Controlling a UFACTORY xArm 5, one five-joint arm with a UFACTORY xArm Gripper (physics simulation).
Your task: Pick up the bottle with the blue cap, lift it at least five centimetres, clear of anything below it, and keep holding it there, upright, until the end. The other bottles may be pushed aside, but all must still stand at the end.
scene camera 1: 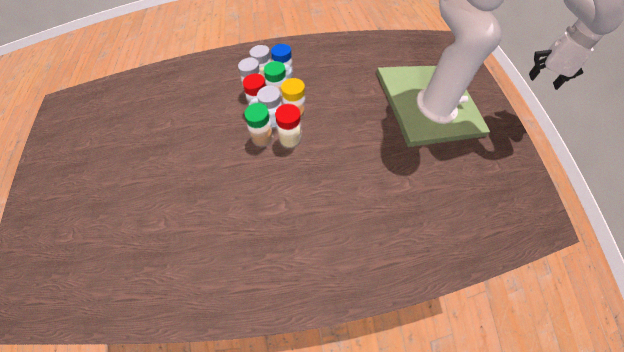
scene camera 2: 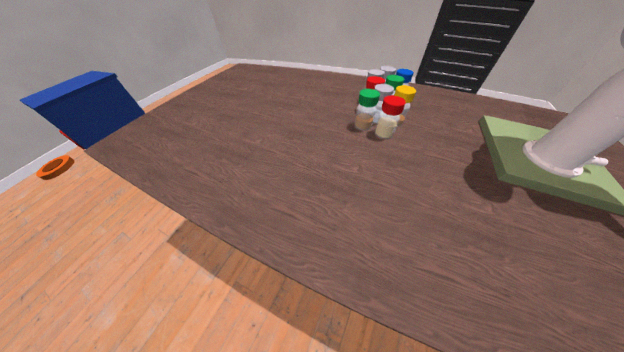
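Seen in the pictures: gripper, fingertip midpoint: (scene camera 1: 542, 82); arm's base, origin of the base link: (scene camera 1: 436, 105) (scene camera 2: 549, 158).
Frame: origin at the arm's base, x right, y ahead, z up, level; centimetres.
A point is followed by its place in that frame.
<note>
The bottle with the blue cap (scene camera 1: 281, 53) {x 22.2, y 38.7, z 8.0 cm} (scene camera 2: 404, 75) {x 21.2, y 38.7, z 7.6 cm} stands upright at the far right corner of a tight group of bottles; its body is partly hidden. A grey-capped bottle (scene camera 1: 259, 54) {x 23.9, y 44.4, z 8.0 cm} stands left of it and a green-capped bottle (scene camera 1: 275, 72) {x 15.2, y 41.8, z 8.0 cm} (scene camera 2: 395, 82) {x 14.3, y 41.7, z 7.6 cm} in front. A yellow-capped bottle (scene camera 1: 293, 90) {x 7.7, y 39.1, z 8.0 cm} (scene camera 2: 405, 94) {x 6.5, y 39.1, z 7.7 cm}, a red-capped bottle (scene camera 1: 288, 120) {x -0.6, y 42.4, z 8.0 cm} (scene camera 2: 391, 111) {x -1.2, y 42.4, z 6.3 cm} and a green-capped bottle (scene camera 1: 257, 117) {x 2.4, y 48.7, z 8.0 cm} (scene camera 2: 369, 100) {x 1.3, y 48.4, z 7.1 cm} stand nearer the front, all upright. My gripper (scene camera 1: 546, 82) {x -5.9, y -34.4, z 11.2 cm} is open and empty, high up at the right, far from the bottles; it does not show in scene camera 2.
Another red cap (scene camera 1: 254, 84) {x 12.8, y 47.6, z 8.0 cm} (scene camera 2: 375, 82) {x 11.7, y 47.6, z 8.0 cm} and grey caps (scene camera 1: 269, 96) {x 7.6, y 44.9, z 8.0 cm} (scene camera 2: 384, 90) {x 6.7, y 44.8, z 8.0 cm} belong to the same group. The green base plate (scene camera 1: 400, 90) {x 7.6, y 8.4, z 0.0 cm} (scene camera 2: 505, 150) {x -0.1, y 11.0, z 0.1 cm} carries the arm, right of the bottles. A blue object (scene camera 2: 90, 110) is beyond the table's left edge.
</note>
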